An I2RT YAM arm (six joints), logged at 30 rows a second.
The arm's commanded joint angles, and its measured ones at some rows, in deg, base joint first. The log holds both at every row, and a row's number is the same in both.
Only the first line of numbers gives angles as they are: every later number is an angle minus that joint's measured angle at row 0.
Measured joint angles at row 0:
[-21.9 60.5 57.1 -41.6 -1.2 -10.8]
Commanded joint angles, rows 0 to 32:
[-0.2 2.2 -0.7 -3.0 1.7 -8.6]
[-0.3 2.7 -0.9 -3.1 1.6 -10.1]
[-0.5 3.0 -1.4 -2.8 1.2 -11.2]
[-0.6 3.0 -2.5 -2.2 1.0 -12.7]
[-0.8 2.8 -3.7 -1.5 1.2 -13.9]
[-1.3 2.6 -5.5 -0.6 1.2 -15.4]
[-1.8 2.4 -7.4 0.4 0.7 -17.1]
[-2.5 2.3 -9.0 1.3 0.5 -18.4]
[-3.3 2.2 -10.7 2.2 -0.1 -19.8]
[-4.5 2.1 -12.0 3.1 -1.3 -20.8]
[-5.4 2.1 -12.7 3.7 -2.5 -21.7]
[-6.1 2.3 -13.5 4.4 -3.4 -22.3]
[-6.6 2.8 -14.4 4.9 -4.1 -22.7]
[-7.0 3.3 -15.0 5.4 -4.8 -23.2]
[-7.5 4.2 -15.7 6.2 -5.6 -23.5]
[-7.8 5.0 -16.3 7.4 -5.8 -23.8]
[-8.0 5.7 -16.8 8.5 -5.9 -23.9]
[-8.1 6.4 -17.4 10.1 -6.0 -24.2]
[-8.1 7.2 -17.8 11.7 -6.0 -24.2]
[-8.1 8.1 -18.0 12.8 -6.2 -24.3]
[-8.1 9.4 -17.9 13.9 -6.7 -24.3]
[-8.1 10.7 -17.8 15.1 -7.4 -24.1]
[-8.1 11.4 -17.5 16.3 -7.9 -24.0]
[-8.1 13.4 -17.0 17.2 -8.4 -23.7]
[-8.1 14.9 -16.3 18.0 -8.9 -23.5]
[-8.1 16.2 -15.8 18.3 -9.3 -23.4]
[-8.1 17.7 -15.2 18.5 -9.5 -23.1]
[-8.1 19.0 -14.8 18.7 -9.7 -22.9]
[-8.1 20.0 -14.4 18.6 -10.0 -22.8]
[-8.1 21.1 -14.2 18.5 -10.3 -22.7]
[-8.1 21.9 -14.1 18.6 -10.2 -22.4]
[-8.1 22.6 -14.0 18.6 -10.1 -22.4]
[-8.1 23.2 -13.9 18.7 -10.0 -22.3]
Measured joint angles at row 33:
[-8.1 22.0 -14.6 17.5 -8.7 -22.3]
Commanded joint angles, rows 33 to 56:
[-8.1 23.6 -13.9 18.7 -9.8 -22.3]
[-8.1 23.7 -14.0 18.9 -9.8 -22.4]
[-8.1 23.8 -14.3 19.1 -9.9 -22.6]
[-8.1 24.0 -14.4 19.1 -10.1 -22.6]
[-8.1 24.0 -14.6 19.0 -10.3 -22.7]
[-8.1 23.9 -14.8 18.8 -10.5 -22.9]
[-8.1 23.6 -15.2 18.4 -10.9 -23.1]
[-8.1 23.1 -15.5 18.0 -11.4 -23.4]
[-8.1 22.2 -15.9 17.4 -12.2 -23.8]
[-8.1 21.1 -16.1 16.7 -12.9 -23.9]
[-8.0 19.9 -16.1 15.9 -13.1 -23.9]
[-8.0 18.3 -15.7 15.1 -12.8 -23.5]
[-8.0 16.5 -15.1 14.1 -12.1 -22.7]
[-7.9 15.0 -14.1 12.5 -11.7 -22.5]
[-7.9 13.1 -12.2 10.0 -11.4 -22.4]
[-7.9 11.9 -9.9 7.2 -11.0 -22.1]
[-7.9 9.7 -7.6 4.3 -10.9 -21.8]
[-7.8 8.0 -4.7 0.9 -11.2 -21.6]
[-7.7 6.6 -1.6 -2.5 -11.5 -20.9]
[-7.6 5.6 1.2 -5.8 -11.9 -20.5]
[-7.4 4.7 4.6 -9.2 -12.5 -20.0]
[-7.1 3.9 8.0 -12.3 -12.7 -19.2]
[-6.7 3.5 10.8 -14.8 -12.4 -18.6]
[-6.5 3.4 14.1 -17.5 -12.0 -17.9]
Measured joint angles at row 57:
[-7.0 4.2 9.0 -6.5 -10.7 -20.1]
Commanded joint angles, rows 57 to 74:
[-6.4 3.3 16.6 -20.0 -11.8 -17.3]
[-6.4 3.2 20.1 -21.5 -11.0 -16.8]
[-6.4 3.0 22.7 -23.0 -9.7 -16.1]
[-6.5 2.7 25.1 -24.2 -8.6 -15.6]
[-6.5 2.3 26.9 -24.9 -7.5 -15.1]
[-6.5 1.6 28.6 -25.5 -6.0 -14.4]
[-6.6 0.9 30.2 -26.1 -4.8 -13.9]
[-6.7 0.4 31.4 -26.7 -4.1 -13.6]
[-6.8 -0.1 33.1 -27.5 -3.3 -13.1]
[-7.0 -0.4 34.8 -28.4 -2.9 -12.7]
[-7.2 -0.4 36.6 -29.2 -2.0 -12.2]
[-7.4 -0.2 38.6 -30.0 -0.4 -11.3]
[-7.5 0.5 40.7 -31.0 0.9 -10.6]
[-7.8 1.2 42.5 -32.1 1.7 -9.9]
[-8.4 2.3 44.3 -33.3 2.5 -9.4]
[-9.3 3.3 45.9 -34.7 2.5 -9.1]
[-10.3 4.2 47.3 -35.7 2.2 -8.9]
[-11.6 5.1 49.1 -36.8 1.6 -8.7]
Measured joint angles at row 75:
[-10.0 3.4 46.2 -33.8 0.0 -10.6]
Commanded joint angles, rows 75 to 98:
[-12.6 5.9 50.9 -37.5 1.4 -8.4]
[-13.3 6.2 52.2 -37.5 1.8 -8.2]
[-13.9 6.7 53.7 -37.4 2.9 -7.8]
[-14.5 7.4 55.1 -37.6 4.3 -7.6]
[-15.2 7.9 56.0 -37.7 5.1 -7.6]
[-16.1 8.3 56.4 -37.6 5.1 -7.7]
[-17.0 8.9 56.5 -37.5 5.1 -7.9]
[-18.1 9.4 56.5 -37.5 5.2 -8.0]
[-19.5 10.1 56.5 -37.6 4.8 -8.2]
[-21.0 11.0 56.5 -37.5 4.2 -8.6]
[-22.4 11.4 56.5 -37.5 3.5 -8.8]
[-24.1 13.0 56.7 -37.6 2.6 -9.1]
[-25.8 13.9 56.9 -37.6 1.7 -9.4]
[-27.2 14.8 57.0 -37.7 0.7 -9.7]
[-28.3 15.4 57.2 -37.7 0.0 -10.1]
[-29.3 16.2 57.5 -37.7 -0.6 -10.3]
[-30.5 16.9 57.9 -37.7 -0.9 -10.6]
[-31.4 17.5 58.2 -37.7 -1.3 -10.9]
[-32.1 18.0 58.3 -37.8 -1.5 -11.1]
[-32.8 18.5 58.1 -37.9 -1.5 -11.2]
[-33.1 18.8 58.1 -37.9 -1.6 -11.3]
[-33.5 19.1 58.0 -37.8 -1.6 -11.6]
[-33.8 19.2 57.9 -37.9 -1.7 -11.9]
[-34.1 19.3 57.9 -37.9 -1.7 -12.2]
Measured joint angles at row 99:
[-33.6 18.9 58.2 -33.6 -1.0 -10.3]
